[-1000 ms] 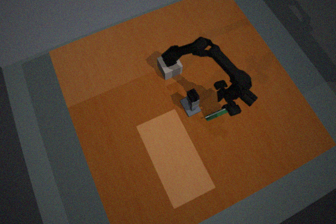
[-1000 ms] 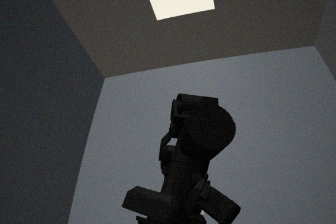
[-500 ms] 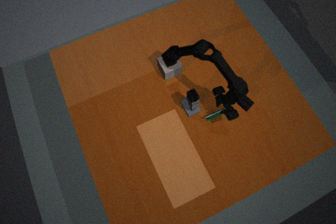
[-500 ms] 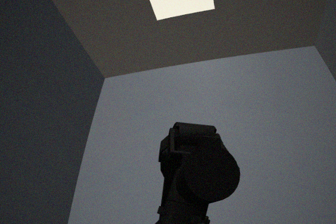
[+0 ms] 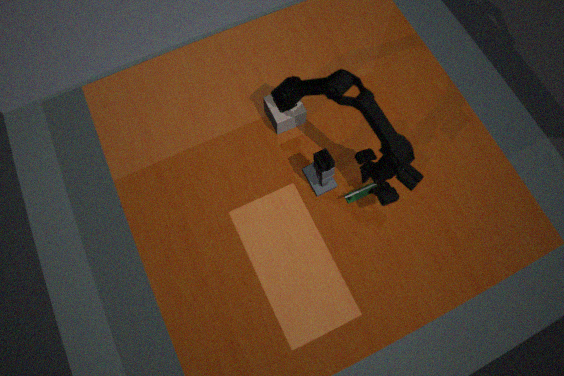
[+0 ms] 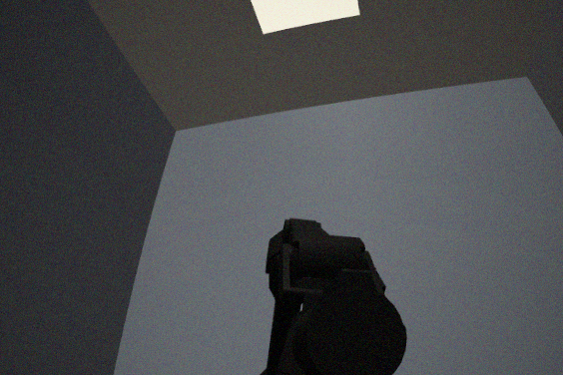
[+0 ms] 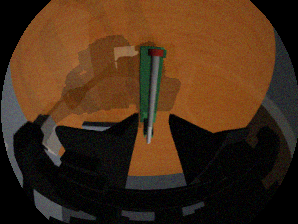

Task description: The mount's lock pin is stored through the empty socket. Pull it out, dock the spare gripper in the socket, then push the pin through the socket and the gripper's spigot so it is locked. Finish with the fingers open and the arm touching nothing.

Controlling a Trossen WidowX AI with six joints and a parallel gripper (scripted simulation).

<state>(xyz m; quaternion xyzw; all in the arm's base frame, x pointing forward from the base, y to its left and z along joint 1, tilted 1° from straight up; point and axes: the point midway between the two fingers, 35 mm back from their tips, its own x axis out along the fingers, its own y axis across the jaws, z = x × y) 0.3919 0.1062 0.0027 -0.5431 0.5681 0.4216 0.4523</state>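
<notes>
My gripper tip is 3 cm above the flat green strip and 1 cm to the right of it. The rest, counted from my gripper tip: spare gripper 11 cm to the right, 11 cm behind, 7 cm above; grey mount 11 cm behind, 10 cm to the right, 1 cm below.
</notes>
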